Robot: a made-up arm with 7 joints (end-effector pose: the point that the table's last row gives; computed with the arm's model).
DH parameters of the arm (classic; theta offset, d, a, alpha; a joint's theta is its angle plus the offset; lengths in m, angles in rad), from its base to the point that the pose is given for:
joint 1: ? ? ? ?
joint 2: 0 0 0 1.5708
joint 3: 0 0.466 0.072 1.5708
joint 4: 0 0 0.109 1.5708
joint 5: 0 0.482 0 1.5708
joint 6: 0 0 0.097 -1.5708
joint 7: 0 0.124 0 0
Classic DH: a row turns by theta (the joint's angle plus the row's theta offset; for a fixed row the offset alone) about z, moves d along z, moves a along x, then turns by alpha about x.
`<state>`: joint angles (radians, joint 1 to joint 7).
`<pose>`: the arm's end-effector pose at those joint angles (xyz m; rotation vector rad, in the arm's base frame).
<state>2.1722 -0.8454 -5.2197 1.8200 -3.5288 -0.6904 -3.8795</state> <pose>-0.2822 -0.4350 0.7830 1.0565 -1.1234 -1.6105</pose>
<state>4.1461 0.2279 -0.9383 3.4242 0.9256 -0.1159 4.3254</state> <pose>0.1330 -0.0876 1.1750 -0.0379 0.2380 -0.9225</pose>
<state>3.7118 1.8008 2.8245 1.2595 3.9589 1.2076 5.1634</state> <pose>-0.3316 -0.5425 0.7015 1.3900 -0.1502 0.1337</pose>
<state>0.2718 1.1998 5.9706 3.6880 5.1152 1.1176 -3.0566</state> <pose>0.7342 0.2447 0.8124 0.0764 1.2856 -1.2722</pose>
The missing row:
joint 1: 0 0.162 0 -1.5708
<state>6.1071 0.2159 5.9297 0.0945 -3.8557 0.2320 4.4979</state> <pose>0.1066 -0.1269 -0.0201 -2.5502 1.6890 -0.0957</pose>
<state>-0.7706 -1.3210 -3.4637 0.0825 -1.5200 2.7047 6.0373</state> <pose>0.0661 0.2127 0.0305 -1.0211 -0.4471 -0.0678</pose>
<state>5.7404 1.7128 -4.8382 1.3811 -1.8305 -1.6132 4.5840</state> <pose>0.6495 0.1579 0.1519 -0.1234 0.0863 2.6800</pose>
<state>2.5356 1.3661 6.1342 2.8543 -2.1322 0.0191 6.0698</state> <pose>-0.9198 0.5750 0.1849 -1.8133 1.3948 2.1391</pose>
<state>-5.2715 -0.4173 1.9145 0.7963 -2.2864 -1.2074 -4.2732</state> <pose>-0.4311 -0.0681 0.2198 -0.4821 2.8869 -0.7383</pose>
